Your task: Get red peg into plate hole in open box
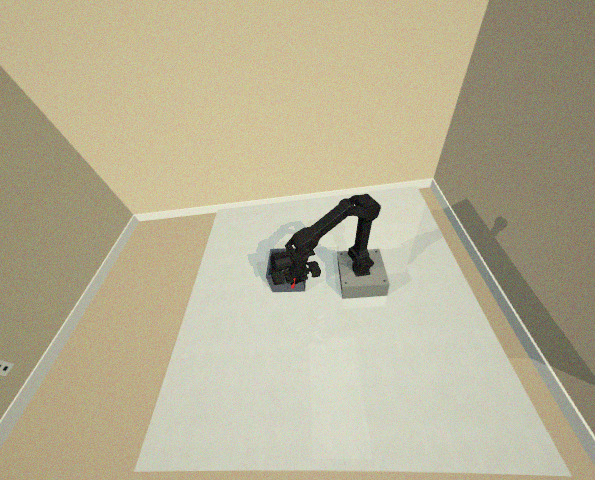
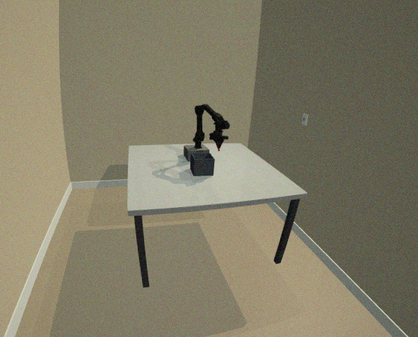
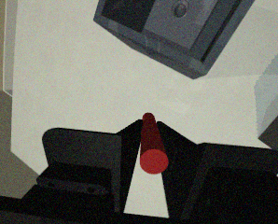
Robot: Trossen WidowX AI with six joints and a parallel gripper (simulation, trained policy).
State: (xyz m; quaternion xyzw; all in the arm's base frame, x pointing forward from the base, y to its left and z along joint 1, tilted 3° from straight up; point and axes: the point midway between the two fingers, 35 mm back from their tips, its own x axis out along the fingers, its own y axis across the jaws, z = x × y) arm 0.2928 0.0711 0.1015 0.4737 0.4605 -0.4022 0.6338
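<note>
Now: the light grey plate 30 mm ahead of my gripper tip, 150 mm to the right of it and 140 mm below it. Also, from my gripper tip: red peg: 20 mm above.
</note>
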